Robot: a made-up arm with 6 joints. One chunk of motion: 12 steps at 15 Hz.
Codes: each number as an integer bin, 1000 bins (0 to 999) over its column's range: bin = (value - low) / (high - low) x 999, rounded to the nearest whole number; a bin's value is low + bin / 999 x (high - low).
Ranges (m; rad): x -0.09..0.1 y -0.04..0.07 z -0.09..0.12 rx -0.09..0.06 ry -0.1..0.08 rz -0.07..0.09
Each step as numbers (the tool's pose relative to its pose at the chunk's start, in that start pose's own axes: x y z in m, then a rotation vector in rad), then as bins.
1 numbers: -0.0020 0.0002 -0.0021 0.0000 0.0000 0.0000
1 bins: 463 365 418 599 555 437
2 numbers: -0.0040 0.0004 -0.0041 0.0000 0.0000 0.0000
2 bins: 452 367 409 599 555 437
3 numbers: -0.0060 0.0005 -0.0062 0.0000 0.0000 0.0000
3 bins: 442 368 399 599 555 437
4 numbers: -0.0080 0.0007 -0.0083 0.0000 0.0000 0.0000
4 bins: 431 370 389 599 555 437
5 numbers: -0.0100 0.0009 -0.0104 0.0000 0.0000 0.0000
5 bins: 421 371 379 599 555 437
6 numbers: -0.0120 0.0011 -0.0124 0.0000 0.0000 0.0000
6 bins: 410 373 369 599 555 437
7 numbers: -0.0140 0.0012 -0.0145 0.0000 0.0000 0.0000
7 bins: 400 374 359 599 555 437
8 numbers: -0.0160 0.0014 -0.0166 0.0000 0.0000 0.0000
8 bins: 389 376 349 599 555 437
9 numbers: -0.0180 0.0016 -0.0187 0.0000 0.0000 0.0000
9 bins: 379 378 339 599 555 437
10 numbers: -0.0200 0.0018 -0.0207 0.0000 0.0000 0.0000
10 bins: 368 380 330 599 555 437
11 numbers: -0.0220 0.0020 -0.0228 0.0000 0.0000 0.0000
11 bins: 358 381 320 599 555 437
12 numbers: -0.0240 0.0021 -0.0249 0.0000 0.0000 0.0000
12 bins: 347 382 310 599 555 437
